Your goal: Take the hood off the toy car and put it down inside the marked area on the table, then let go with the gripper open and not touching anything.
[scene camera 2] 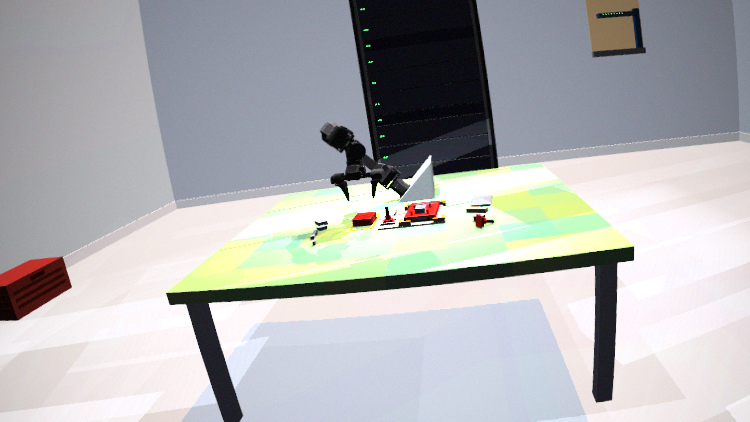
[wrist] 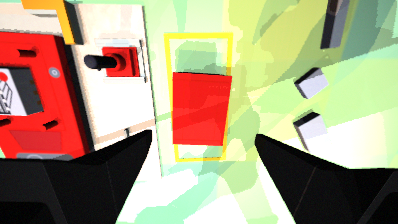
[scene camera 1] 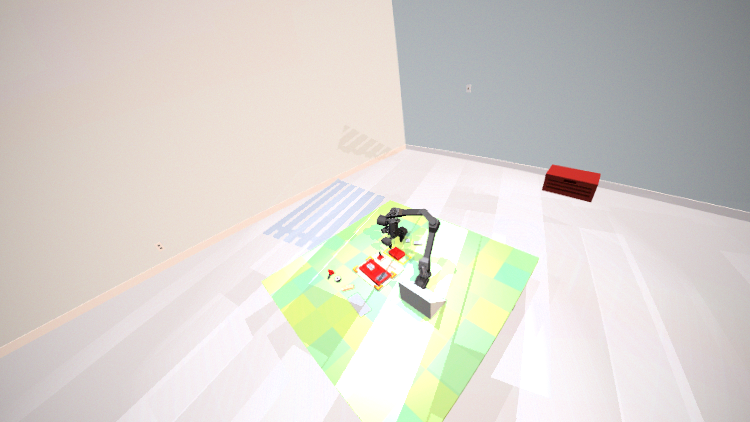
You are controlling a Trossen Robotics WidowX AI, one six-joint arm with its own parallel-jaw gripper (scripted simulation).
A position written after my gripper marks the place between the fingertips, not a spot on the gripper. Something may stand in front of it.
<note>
My gripper [scene camera 2: 361,199] is open, holding nothing. Further things: a red hood [wrist: 200,100].
My gripper also shows in the wrist view [wrist: 204,136].
</note>
